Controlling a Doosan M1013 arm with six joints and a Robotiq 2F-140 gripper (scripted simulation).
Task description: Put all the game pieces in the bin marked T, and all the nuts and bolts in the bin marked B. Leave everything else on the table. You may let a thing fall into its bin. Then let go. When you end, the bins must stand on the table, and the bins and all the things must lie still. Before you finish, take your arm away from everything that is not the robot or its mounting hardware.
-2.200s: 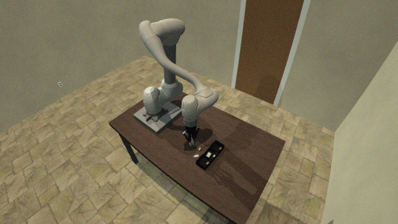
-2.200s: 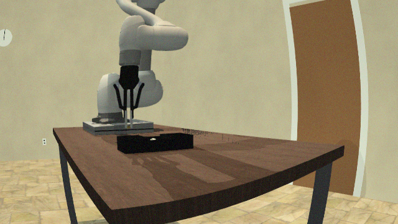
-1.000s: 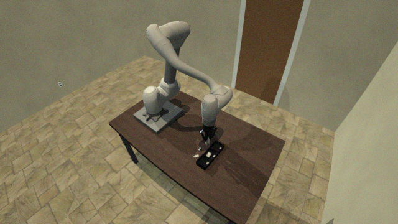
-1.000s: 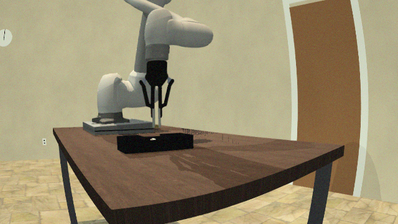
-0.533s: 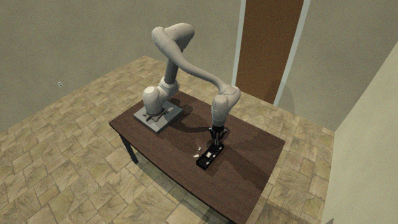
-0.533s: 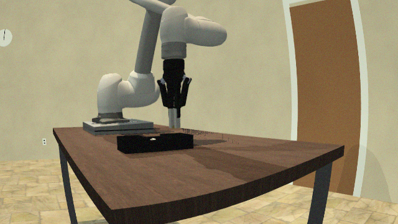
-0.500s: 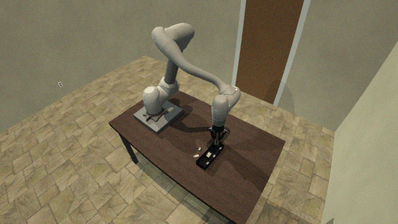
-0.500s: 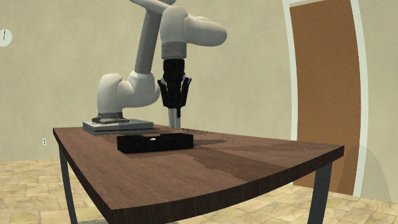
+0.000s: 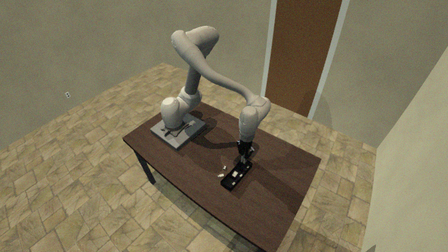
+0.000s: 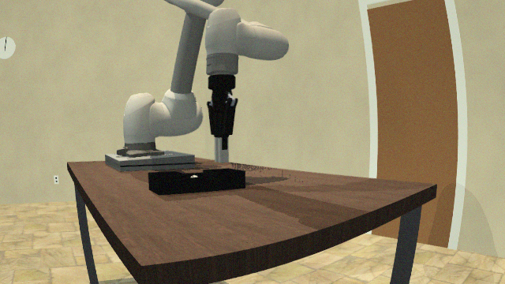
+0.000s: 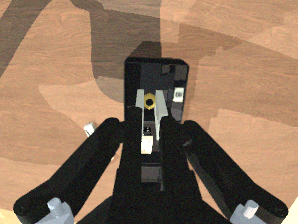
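Right now my hand is 80 mm to the left of the black bin and 80 mm above it. The rest, counted from my hand: white domino 100 mm to the right, 80 mm below, 20 mm behind; then gold ring-shaped nut 30 mm below; then dark piece 90 mm below, 80 mm to the right, 10 mm behind.
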